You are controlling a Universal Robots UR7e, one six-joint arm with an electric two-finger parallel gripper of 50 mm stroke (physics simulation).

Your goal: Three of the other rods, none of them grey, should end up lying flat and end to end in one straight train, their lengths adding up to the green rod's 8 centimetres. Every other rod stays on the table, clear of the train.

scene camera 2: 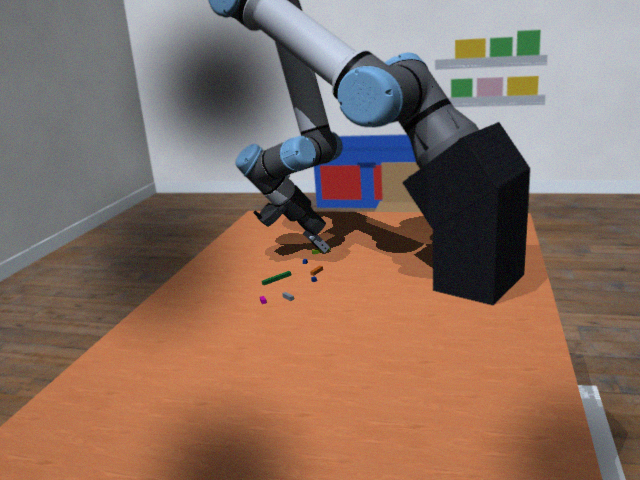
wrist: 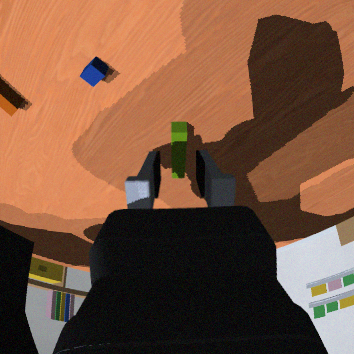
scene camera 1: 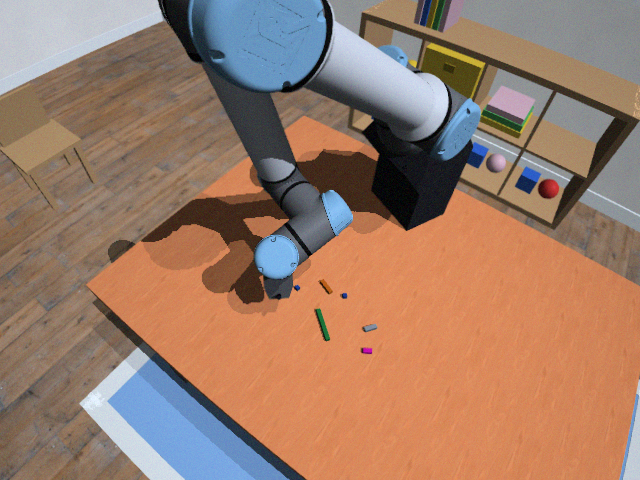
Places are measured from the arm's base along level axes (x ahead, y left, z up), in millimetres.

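Pixels of known places: gripper, fingertip midpoint: (scene camera 2: 323, 248) (wrist: 177, 164); arm's base at its link origin: (scene camera 2: 450, 151).
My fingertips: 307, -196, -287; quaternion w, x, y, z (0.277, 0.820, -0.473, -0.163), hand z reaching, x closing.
Observation:
Ahead of a thing's pixels: the offset from my fingertips to its middle, as dx, dy, dz. Level surfaces: height alone.
My gripper (scene camera 2: 323, 249) (wrist: 177, 164) is part open, low at the table. A lime rod {+8, +4, -5} (scene camera 2: 315, 251) (wrist: 179, 152) lies flat between its fingers, with a gap on each side; in scene camera 1 the arm hides it. A small blue rod {+46, +76, -5} (scene camera 1: 297, 287) (scene camera 2: 305, 261) (wrist: 94, 72) lies nearest the gripper. An orange rod {+12, +139, -5} (scene camera 1: 325, 286) (scene camera 2: 316, 270) (wrist: 8, 106) lies beyond it, near a second blue rod {+15, +190, -5} (scene camera 1: 344, 295) (scene camera 2: 313, 279). The long green rod {+108, +173, -5} (scene camera 1: 322, 324) (scene camera 2: 276, 277) and a short magenta rod {+125, +290, -5} (scene camera 1: 367, 350) (scene camera 2: 263, 299) lie apart.
A grey rod {+69, +277, -5} (scene camera 1: 370, 327) (scene camera 2: 287, 296) lies near the magenta one. The black robot base (scene camera 1: 413, 191) (scene camera 2: 467, 227) stands on the orange table {dz -10} (scene camera 1: 465, 361) (scene camera 2: 336, 377). A wooden shelf unit stands behind the table. The arm casts dark shadows around the gripper.

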